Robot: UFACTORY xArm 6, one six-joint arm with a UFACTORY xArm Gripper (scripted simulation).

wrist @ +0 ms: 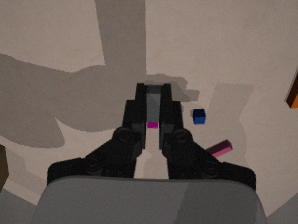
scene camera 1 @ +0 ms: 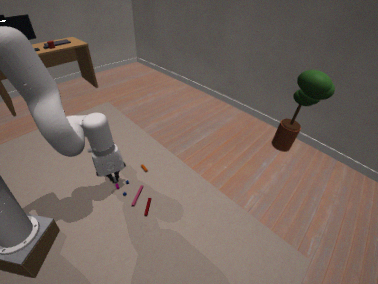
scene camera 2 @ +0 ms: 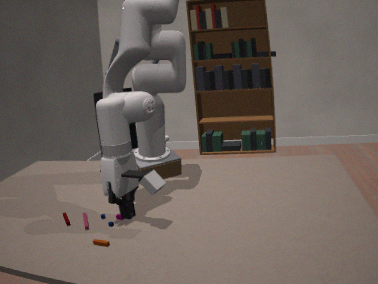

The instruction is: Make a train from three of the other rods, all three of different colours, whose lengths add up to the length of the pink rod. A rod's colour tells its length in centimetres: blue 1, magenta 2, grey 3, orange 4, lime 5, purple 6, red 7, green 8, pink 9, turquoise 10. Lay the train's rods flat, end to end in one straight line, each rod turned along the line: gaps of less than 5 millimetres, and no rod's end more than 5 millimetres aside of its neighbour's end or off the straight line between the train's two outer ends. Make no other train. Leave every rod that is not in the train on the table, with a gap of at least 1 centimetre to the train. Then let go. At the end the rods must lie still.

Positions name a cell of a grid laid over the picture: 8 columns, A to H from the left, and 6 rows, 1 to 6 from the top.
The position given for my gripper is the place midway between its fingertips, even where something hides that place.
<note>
I see my gripper (scene camera 2: C5).
My gripper also shows in the wrist view (wrist: E3).
</note>
